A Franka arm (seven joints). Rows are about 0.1 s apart.
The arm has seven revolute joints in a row. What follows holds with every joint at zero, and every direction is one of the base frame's. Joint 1 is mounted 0.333 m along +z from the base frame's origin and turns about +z. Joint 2 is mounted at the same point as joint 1 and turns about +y. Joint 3 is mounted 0.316 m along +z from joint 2 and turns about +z. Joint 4 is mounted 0.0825 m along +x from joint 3 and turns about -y. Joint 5 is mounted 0.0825 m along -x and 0.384 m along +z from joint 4 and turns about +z. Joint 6 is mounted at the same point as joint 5 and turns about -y. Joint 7 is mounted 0.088 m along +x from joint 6 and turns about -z. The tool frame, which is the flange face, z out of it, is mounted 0.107 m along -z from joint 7; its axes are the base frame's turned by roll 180, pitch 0 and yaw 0 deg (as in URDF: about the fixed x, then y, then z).
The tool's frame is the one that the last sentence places.
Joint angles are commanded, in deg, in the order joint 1, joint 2, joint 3, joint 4, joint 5, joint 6, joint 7. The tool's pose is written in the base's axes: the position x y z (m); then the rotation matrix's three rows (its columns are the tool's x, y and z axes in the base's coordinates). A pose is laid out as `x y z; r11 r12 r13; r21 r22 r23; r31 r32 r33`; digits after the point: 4 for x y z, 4 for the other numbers.
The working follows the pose.
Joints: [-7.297 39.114 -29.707 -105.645 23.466 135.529 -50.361]
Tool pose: 0.5210 -0.3644 0.1896; 0.9980 0.0197 -0.0593; 0.0194 -0.9998 -0.0049; -0.0594 0.0037 -0.9982
Where each joint sits with the arm in this pose, in the base's axes (m; each line is computed from the numbers above, not from the rounded line before):
joint 1: 0.0000 0.0000 0.3330
joint 2: 0.0000 0.0000 0.3330
joint 3: 0.1977 -0.0253 0.5782
joint 4: 0.2477 -0.0729 0.5330
joint 5: 0.4700 -0.2973 0.2995
joint 6: 0.4700 -0.2973 0.2995
joint 7: 0.5273 -0.3639 0.2964
the tool: 0.5210 -0.3644 0.1896

